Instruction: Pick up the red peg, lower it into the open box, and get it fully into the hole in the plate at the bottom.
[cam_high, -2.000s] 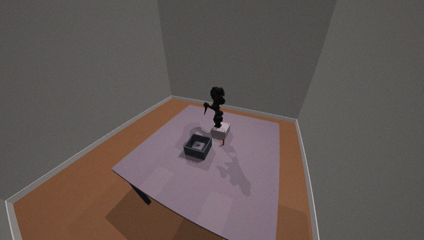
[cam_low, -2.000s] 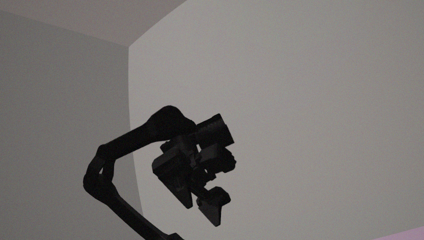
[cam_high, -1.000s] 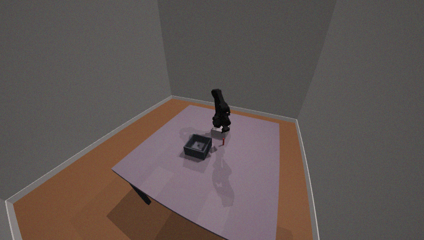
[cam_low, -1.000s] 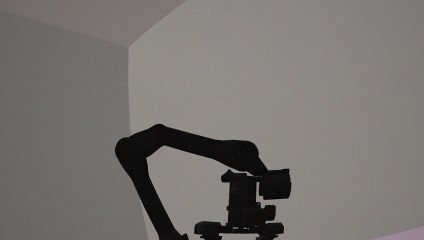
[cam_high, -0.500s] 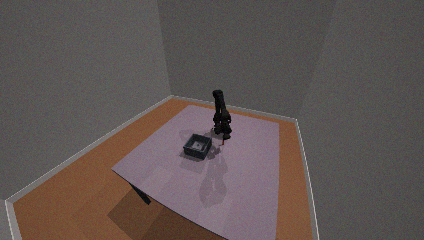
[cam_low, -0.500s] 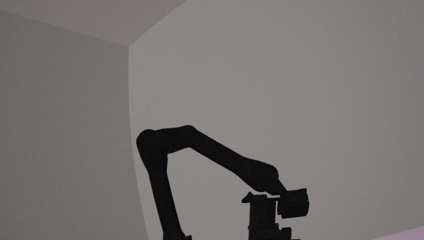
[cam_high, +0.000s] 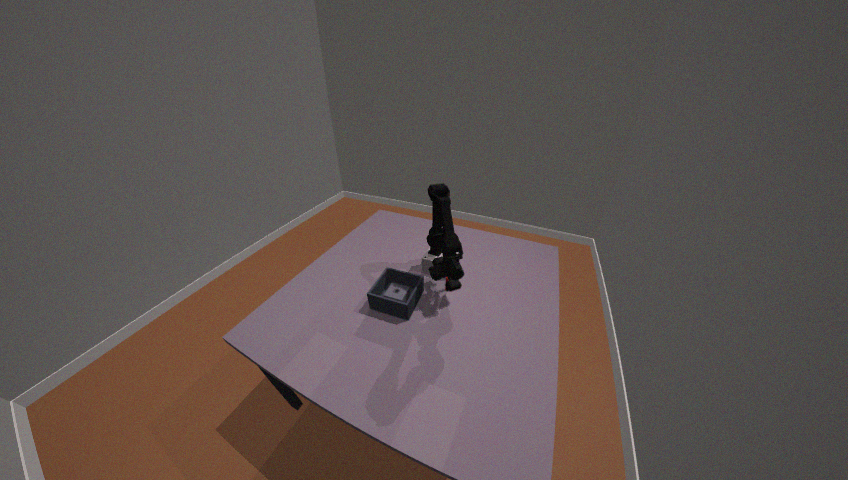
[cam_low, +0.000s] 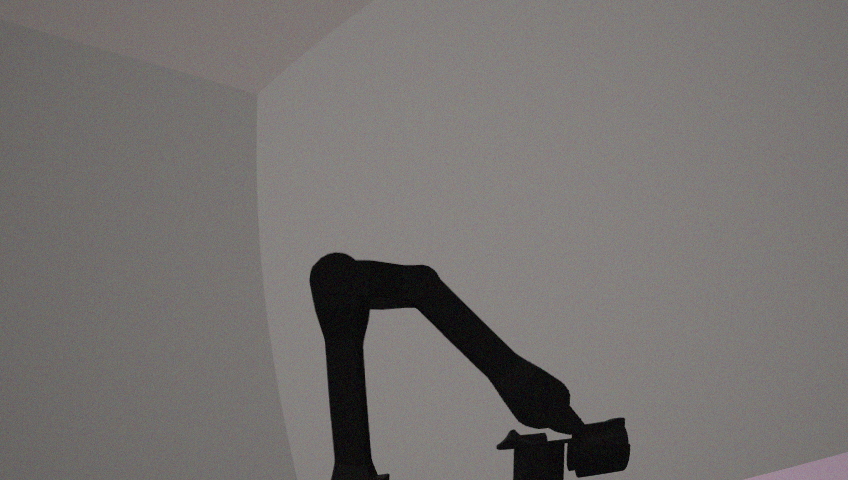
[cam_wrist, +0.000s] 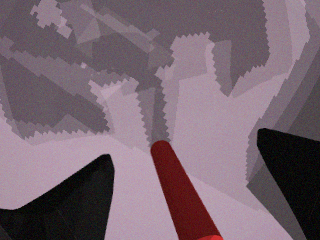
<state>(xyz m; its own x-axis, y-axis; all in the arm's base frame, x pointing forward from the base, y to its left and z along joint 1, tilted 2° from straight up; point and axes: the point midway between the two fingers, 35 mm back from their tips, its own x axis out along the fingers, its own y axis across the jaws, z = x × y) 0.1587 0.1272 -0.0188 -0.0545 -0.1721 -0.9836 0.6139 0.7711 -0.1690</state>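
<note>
My gripper tip is 1 cm to the right of the red peg and 1 cm below it. Round my gripper tip: plate: 17 cm ahead, 16 cm to the right, 2 cm above; dark box: 17 cm ahead, 16 cm to the right.
</note>
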